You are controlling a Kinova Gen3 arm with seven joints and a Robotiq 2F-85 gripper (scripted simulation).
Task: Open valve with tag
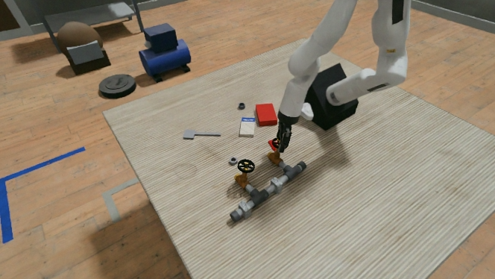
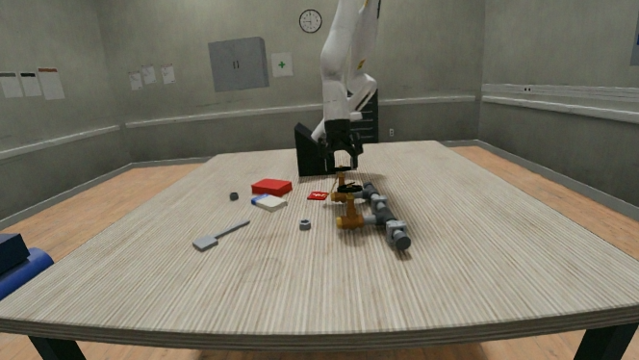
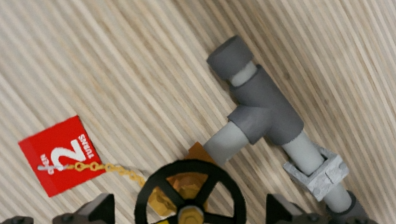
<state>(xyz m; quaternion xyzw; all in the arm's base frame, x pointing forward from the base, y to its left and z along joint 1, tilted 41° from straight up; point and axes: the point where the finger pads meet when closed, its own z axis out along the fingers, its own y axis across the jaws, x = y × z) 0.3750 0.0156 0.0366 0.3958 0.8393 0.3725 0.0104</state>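
Now: the red tag 7 cm behind my hand, 8 cm to the right of it and 10 cm below it. The rest, counted from my hand: nut (13 cm ahead, 12 cm to the right, 10 cm below); then red box (15 cm behind, 23 cm to the right, 9 cm below); then grey flat tool (15 cm ahead, 34 cm to the right, 10 cm below).
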